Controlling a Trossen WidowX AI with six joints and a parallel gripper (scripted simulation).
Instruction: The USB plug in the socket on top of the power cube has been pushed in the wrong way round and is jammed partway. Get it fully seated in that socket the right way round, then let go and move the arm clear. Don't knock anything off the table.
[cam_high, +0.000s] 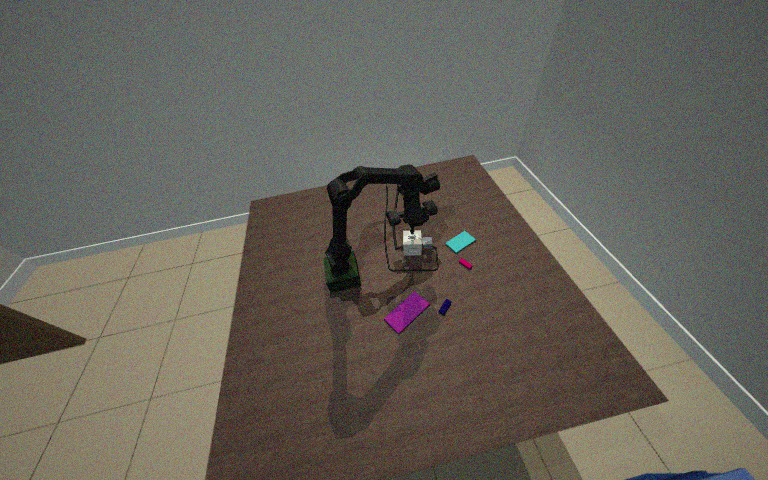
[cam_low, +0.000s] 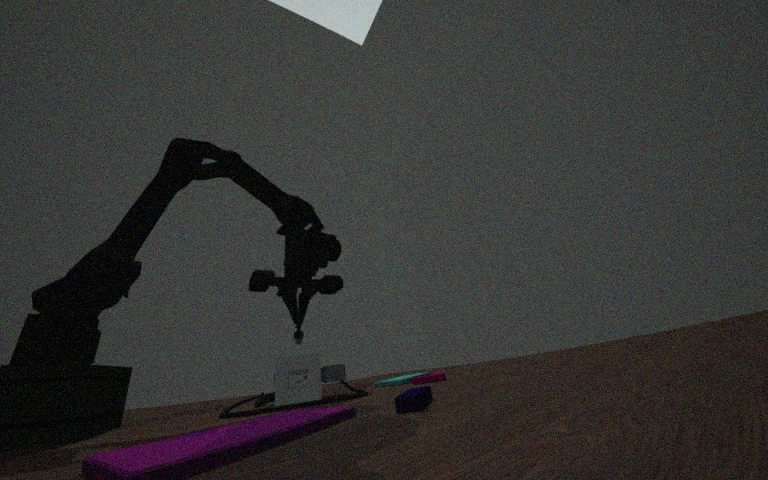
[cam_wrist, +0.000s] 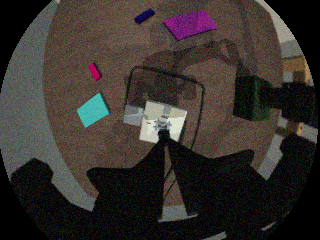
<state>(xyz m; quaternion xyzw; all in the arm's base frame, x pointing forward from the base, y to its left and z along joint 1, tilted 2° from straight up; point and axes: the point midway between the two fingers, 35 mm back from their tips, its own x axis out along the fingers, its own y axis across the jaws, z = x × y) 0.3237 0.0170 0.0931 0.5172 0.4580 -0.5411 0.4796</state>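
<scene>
Right now my gripper tip is 20 mm above the small dark USB plug. The rest, counted from my gripper tip: small pink block 170 mm to the right, 160 mm ahead, 130 mm below; cyan card 200 mm ahead, 130 mm below, 60 mm to the right; magenta slab 260 mm to the right, 150 mm behind, 130 mm below.
</scene>
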